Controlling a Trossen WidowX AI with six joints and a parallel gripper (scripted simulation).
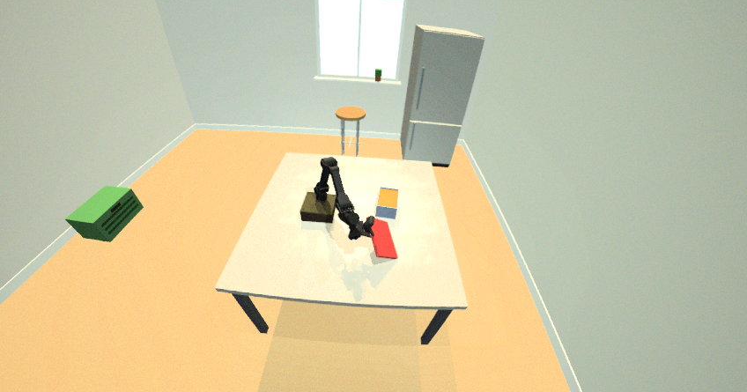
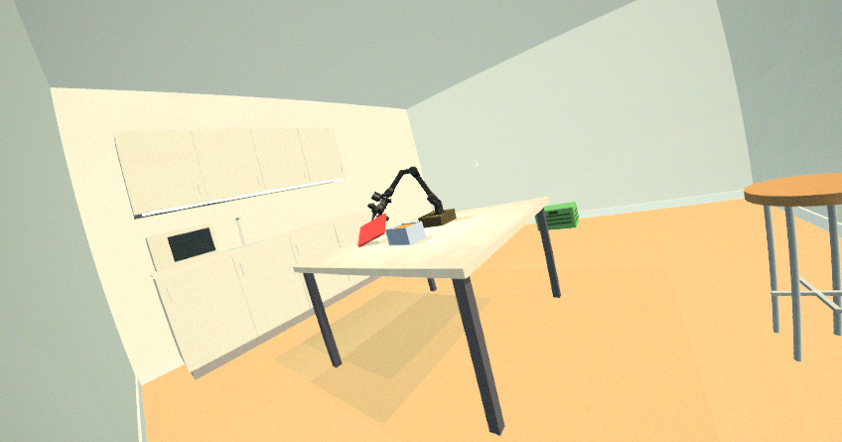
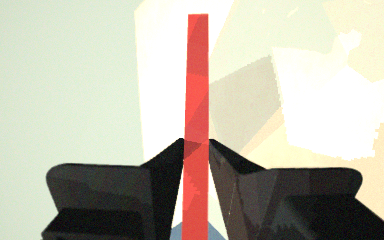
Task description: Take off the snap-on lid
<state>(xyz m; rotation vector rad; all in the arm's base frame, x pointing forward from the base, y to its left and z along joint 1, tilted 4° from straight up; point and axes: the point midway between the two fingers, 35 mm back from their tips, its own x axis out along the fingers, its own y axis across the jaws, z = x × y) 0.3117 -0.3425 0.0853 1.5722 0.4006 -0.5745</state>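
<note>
The red lid is 60 mm ahead of my gripper tip, 30 mm to the left of it and 50 mm below it. The rest, counted from my gripper tip: storage box: 100 mm ahead, 370 mm to the left, 90 mm below.
</note>
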